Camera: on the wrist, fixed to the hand. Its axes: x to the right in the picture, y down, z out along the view.
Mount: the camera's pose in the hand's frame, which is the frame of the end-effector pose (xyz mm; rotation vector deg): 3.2 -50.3 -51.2 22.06 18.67 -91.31
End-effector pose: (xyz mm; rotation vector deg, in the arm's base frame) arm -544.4 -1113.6 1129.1 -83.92 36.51 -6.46
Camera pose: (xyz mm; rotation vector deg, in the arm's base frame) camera -550.2 -1167.0 1176.8 -71.44 -25.02 -92.77
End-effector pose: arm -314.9 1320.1 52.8 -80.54 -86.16 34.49
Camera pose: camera -293.6 1299.6 118.3 12.28 -91.10 -19.38
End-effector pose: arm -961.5 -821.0 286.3 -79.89 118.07 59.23
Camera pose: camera -914.2 -873.5 299.1 -128.35 34.81 -15.48
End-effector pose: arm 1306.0 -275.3 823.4 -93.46 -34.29 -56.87
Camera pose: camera 1252.2 -309.7 856.3 -20.51 -102.57 -113.76
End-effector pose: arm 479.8 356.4 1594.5 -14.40 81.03 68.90
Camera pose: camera 485.2 297.0 1554.5 -60.92 64.67 -24.54
